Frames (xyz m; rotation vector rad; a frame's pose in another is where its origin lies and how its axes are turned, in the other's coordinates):
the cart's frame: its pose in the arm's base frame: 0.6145 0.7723 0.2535 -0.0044 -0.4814 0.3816
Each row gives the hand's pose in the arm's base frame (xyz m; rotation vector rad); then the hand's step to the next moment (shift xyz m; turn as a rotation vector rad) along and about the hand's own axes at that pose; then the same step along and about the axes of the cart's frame.
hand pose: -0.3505 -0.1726 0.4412 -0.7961 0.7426 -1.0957
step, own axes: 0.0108 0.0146 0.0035 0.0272 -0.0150 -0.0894
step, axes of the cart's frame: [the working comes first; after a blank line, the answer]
step, axes of the arm's base frame: 0.0128 -0.0060 -0.0119 -0.0741 -0.0460 -0.0368

0.0030 -0.0090 -0.0159 -0.0936 -0.0129 0.0047
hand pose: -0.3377 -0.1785 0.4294 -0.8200 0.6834 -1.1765
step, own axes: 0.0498 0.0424 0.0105 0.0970 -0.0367 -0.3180
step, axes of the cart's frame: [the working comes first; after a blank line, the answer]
step, axes of the arm's base frame: 0.0430 -0.0389 -0.0320 -0.2548 -0.1610 -0.1450

0.0068 -0.0485 -0.0446 -0.3314 -0.0452 0.0002
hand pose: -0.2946 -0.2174 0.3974 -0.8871 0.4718 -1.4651
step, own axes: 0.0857 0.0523 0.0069 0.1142 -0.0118 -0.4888
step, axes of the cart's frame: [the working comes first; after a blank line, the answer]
step, axes of the arm's base frame: 0.0473 -0.0876 -0.0149 -0.3662 -0.2190 -0.2647

0.0005 -0.0969 -0.0272 -0.4972 -0.0482 -0.0507
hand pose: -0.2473 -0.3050 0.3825 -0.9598 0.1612 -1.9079
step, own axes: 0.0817 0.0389 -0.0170 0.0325 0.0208 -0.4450
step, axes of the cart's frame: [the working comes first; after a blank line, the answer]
step, axes of the arm's base frame: -0.0033 -0.0908 0.0148 -0.2948 -0.1589 -0.2955

-0.0286 -0.0846 0.0223 -0.4312 -0.0149 -0.1154
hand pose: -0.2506 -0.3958 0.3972 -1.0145 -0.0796 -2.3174
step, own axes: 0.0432 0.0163 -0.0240 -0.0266 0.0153 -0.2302
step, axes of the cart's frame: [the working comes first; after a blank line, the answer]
step, axes of the arm's base frame: -0.0294 -0.0418 0.0098 -0.1272 -0.0641 -0.1835

-0.0346 -0.0292 0.0256 -0.2096 0.0029 -0.0999
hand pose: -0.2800 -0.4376 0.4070 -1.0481 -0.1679 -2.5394
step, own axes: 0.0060 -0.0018 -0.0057 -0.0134 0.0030 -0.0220
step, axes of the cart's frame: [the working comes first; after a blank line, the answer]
step, axes of the arm's base frame: -0.0083 -0.0016 0.0002 -0.0045 -0.0042 -0.0252

-0.0073 0.0014 0.0041 -0.0166 0.0000 -0.0199
